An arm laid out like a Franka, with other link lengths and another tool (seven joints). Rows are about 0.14 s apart.
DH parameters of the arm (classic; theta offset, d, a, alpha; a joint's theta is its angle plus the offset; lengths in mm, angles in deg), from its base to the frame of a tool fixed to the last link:
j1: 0 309.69 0 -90
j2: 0 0 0 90
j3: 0 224.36 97.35 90
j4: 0 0 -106.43 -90
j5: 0 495.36 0 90
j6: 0 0 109.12 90
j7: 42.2 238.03 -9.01 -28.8
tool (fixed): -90 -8.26 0 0
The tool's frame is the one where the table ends.
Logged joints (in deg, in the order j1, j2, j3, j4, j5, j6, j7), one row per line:
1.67 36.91 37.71 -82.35 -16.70 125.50 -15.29
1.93 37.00 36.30 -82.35 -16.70 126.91 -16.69
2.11 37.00 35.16 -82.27 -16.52 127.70 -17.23
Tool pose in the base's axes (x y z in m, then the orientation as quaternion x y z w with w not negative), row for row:
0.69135 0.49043 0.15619 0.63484 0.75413 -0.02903 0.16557
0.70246 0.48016 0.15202 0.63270 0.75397 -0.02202 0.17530
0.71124 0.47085 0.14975 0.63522 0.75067 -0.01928 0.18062
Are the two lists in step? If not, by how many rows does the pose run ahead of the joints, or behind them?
They are in step.
